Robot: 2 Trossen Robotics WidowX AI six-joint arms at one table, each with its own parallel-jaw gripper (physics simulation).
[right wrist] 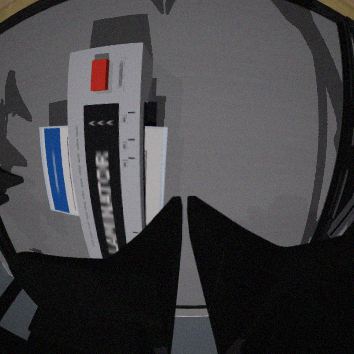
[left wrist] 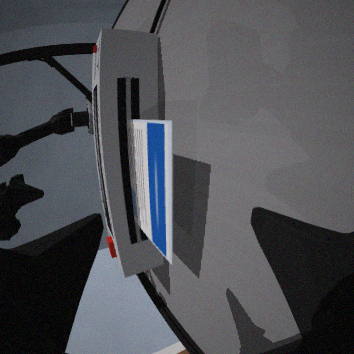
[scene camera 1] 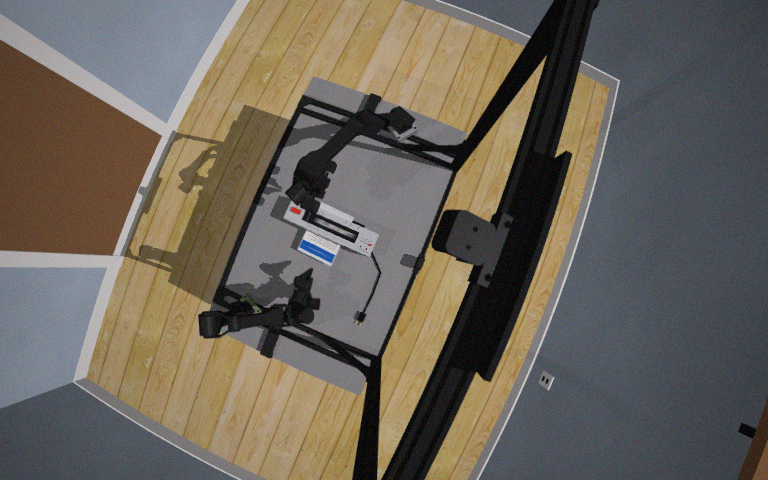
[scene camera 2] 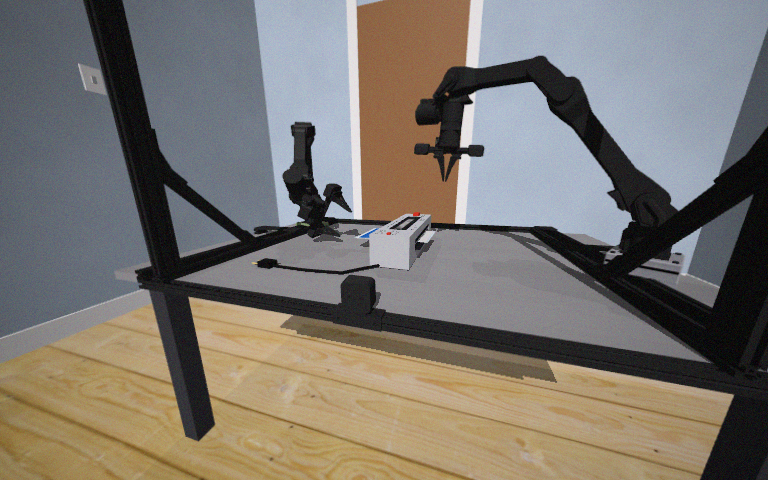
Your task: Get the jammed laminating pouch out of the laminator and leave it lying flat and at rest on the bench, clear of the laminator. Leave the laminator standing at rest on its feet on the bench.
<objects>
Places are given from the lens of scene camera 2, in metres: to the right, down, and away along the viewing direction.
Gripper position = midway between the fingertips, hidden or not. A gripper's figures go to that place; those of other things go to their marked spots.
left gripper [scene camera 2: 345,224]: -0.12, -0.05, 0.77
right gripper [scene camera 2: 444,181]: 0.18, -0.17, 0.71
white laminator [scene camera 2: 394,245]: 0.02, 0.01, 0.54
</objects>
